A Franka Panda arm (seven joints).
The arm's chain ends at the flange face. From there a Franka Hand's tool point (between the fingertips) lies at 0.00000 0.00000 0.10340 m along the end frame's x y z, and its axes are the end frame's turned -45 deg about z.
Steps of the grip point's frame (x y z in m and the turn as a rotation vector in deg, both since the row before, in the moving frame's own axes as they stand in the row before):
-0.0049 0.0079 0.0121 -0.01 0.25 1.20
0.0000 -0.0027 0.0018 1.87 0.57 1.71
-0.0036 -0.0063 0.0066 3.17 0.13 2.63
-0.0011 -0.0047 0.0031 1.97 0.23 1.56
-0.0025 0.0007 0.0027 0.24 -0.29 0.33
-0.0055 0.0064 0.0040 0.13 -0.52 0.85
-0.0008 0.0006 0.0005 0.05 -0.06 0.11
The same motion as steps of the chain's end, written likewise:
0.0018 0.0094 0.0121 0.17 0.18 1.20
-0.0003 0.0012 0.0019 1.73 -0.92 1.71
-0.0032 0.0024 0.0068 2.33 -2.15 2.63
-0.0019 0.0003 0.0032 1.56 -1.23 1.56
-0.0006 0.0022 0.0027 -0.04 -0.37 0.33
0.0015 0.0079 0.0040 -0.28 -0.46 0.85
0.0000 0.0010 0.0005 -0.01 -0.08 0.11

